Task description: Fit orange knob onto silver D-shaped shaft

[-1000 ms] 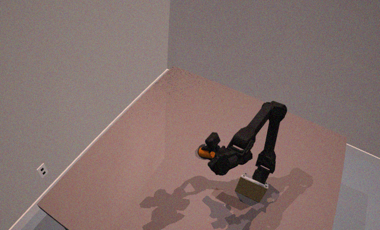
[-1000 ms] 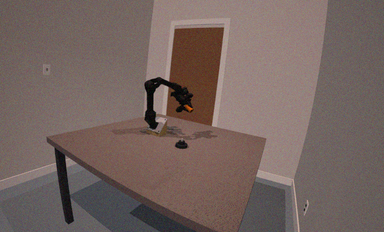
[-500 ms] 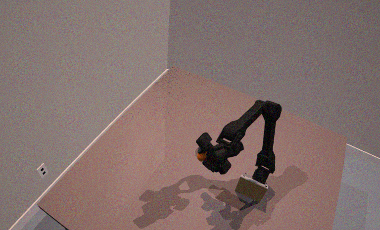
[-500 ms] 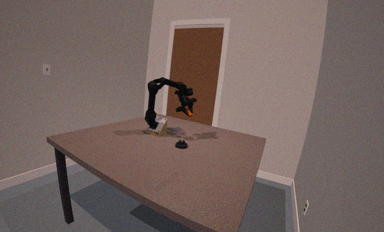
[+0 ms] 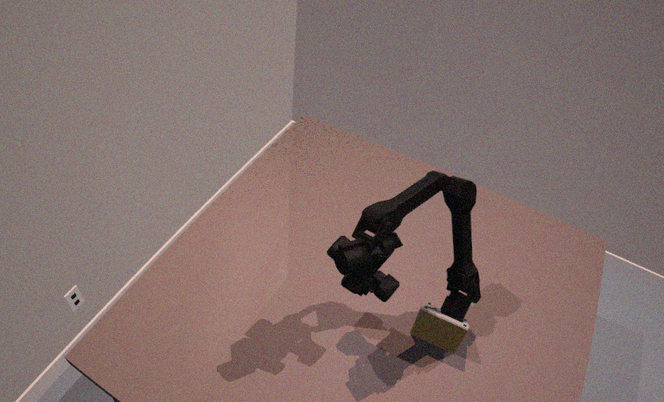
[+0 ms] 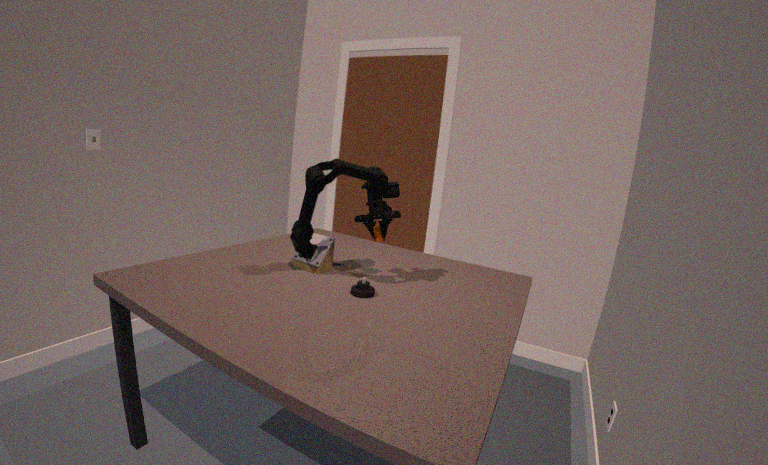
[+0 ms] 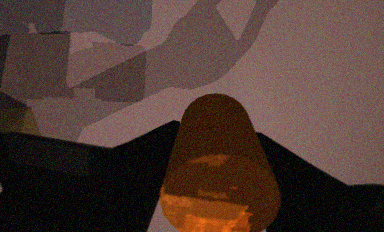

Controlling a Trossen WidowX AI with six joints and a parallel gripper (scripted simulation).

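Right now the round pedestal is 4 cm ahead of my gripper tip, 18 cm to the right of it and 13 cm below it. Also, from my gripper tip: orange knob (1 cm behind, 3 cm above).
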